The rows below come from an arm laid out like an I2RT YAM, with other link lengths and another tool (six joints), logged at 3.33 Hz.
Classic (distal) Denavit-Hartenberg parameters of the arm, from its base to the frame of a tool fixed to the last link. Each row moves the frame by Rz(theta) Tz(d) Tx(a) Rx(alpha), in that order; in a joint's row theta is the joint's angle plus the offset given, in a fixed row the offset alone. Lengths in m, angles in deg.
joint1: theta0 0, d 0.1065, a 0.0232, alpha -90
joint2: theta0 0, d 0, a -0.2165, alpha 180
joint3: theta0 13.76, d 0, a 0.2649, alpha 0
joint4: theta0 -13.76, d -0.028, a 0.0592, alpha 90
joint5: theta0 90, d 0.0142, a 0, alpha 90
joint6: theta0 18, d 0.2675, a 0.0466, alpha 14.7
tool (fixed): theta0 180, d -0.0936, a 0, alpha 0
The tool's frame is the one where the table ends.
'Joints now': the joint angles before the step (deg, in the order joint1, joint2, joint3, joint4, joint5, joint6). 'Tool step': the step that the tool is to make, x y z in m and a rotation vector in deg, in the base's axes. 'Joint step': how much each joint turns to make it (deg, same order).
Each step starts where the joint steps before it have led.
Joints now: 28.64, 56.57, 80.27, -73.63, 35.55, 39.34
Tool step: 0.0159, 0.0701, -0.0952, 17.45, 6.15, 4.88
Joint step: -0.08, -1.43, -18.54, 16.09, -17.28, 8.72
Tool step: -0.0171, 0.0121, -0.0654, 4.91, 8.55, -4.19
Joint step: -0.63, 0.84, -11.00, 4.41, -4.77, 8.05
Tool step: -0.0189, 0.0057, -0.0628, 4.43, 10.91, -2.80
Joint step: -3.77, 4.97, -8.68, 5.24, -8.22, 3.22
